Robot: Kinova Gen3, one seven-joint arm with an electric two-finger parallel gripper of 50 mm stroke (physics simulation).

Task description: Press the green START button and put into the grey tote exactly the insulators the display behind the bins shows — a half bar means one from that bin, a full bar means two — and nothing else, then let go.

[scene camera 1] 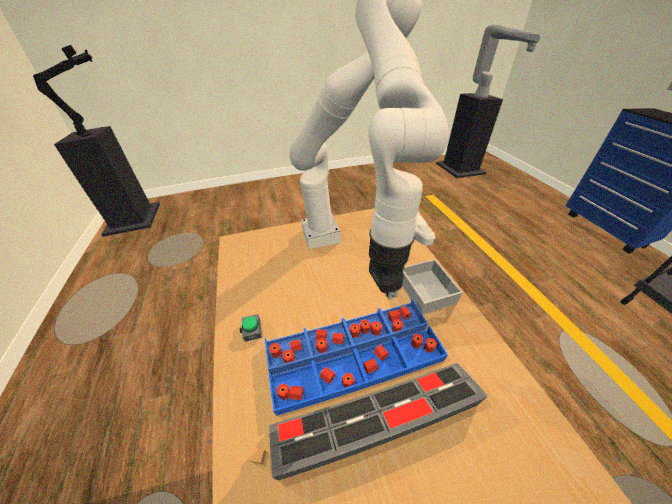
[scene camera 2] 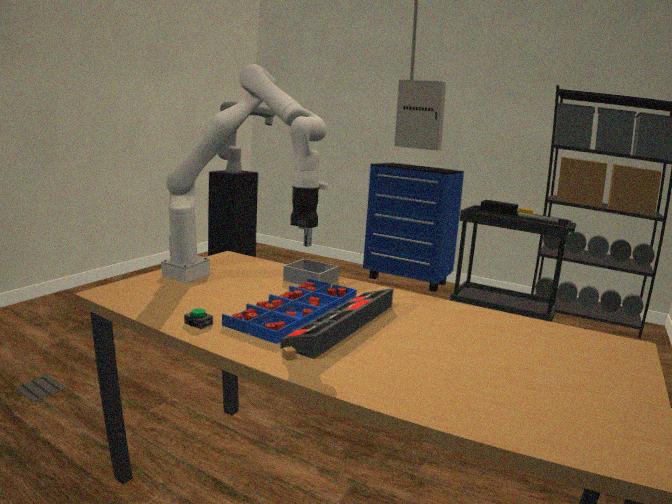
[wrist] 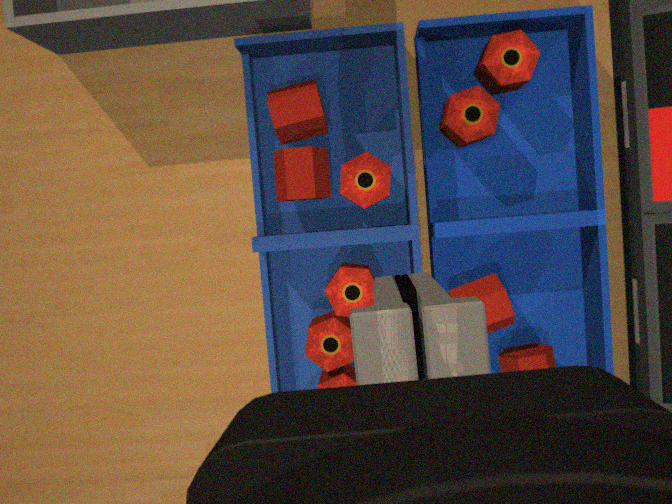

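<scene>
The green START button point(scene camera 1: 250, 323) sits left of the blue bin tray point(scene camera 1: 355, 352), which holds several red insulators in two rows of compartments. The grey tote point(scene camera 1: 431, 284) stands at the tray's far right corner and looks empty. The display point(scene camera 1: 379, 415) shows a half red bar point(scene camera 1: 290, 428) at its left end, a full red bar point(scene camera 1: 407, 413) and a half red bar point(scene camera 1: 430, 381) near its right end. My gripper point(scene camera 1: 390, 294) hangs shut and empty above the tray's right end, beside the tote. In the wrist view its fingers point(wrist: 410, 284) are closed over the bins.
The arm's base point(scene camera 1: 321, 233) stands at the table's far edge. Off the table are a blue drawer cabinet point(scene camera 2: 413, 219), a black cart point(scene camera 2: 510, 254) and a shelf rack point(scene camera 2: 605, 211).
</scene>
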